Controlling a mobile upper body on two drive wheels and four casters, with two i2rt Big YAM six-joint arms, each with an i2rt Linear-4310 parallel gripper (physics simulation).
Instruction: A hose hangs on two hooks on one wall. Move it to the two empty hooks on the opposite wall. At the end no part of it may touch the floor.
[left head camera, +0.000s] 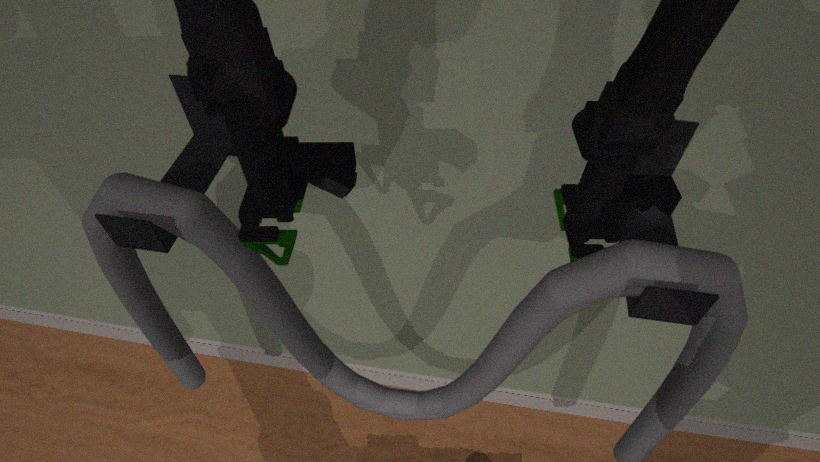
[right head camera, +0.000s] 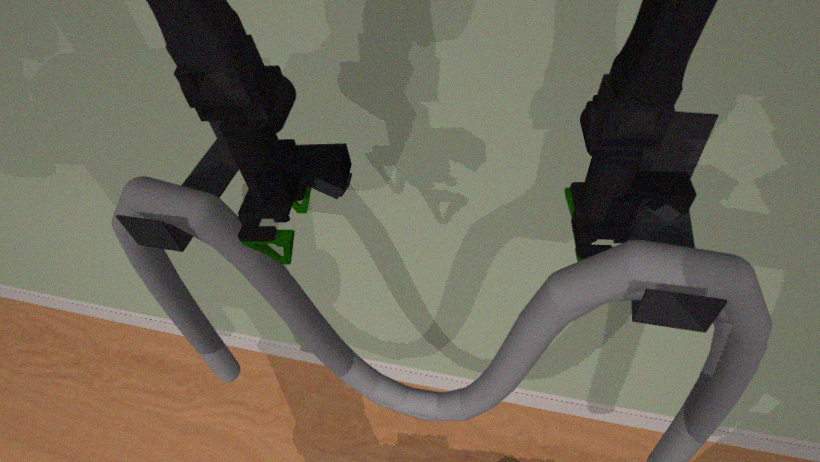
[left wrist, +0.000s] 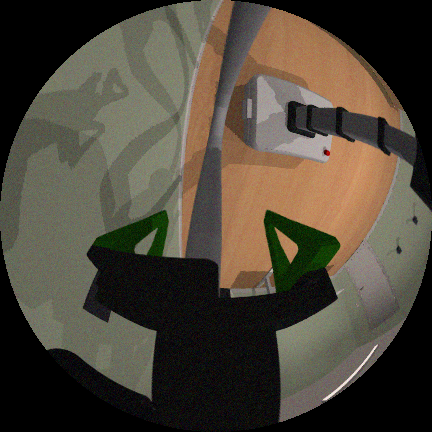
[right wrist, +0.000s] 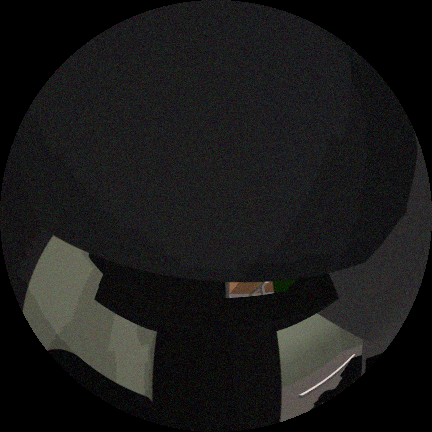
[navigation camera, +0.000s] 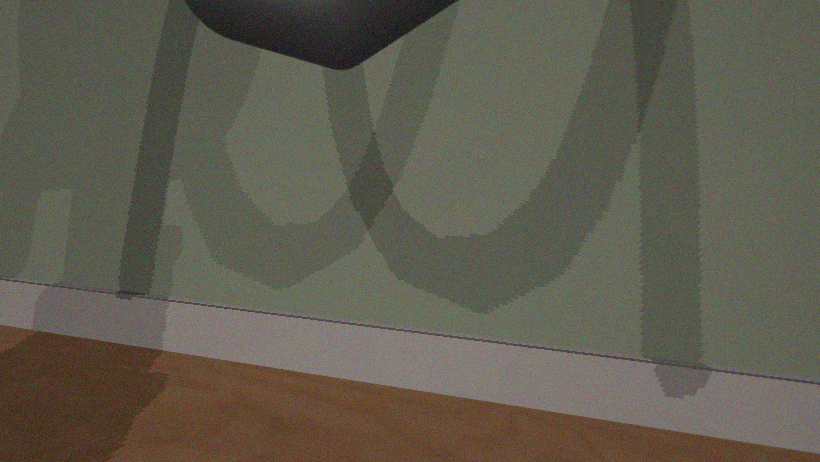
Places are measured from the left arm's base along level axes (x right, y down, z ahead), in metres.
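Pixels of known places: left gripper, fingertip midpoint: (left head camera: 289, 237) (right head camera: 294, 237) (left wrist: 215, 215); right gripper, fingertip midpoint: (left head camera: 571, 252) (right head camera: 584, 253).
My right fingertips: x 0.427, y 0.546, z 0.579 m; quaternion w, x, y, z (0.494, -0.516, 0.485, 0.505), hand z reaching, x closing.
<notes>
Ahead of a thing's pixels: the offset from my right fingertips to its middle. "*": to the spot under its first point. Level surfaces: height alone.
The grey hose (left head camera: 413, 404) (right head camera: 436, 404) (left wrist: 204, 225) hangs over two dark hooks, the left one {* dy -0.122, dx -0.620, dz -0.070 m} (left head camera: 137, 232) (right head camera: 153, 232) and the right one {* dy -0.121, dx +0.058, dz -0.172 m} (left head camera: 672, 304) (right head camera: 679, 309). It sags between them and an end hangs outside each. My left gripper (left head camera: 289, 227) (right head camera: 289, 224) (left wrist: 215, 215) is open beside the hose's inner side near the left hook; the hose passes between its fingers in the left wrist view, depth unclear. My right gripper (left head camera: 566, 232) (right head camera: 573, 230) is open behind the hose, left of the right hook. A near dark surface hides most of the right wrist view.
Two small dark hooks (left wrist: 414, 220) (left wrist: 398, 249) show on the far wall in the left wrist view. The pale base (left wrist: 280, 115) with a dark column stands on the wooden floor {dy +0.864 m} (left wrist: 300, 195). A pale skirting board (navigation camera: 401, 355) runs along the green wall, which carries shadows.
</notes>
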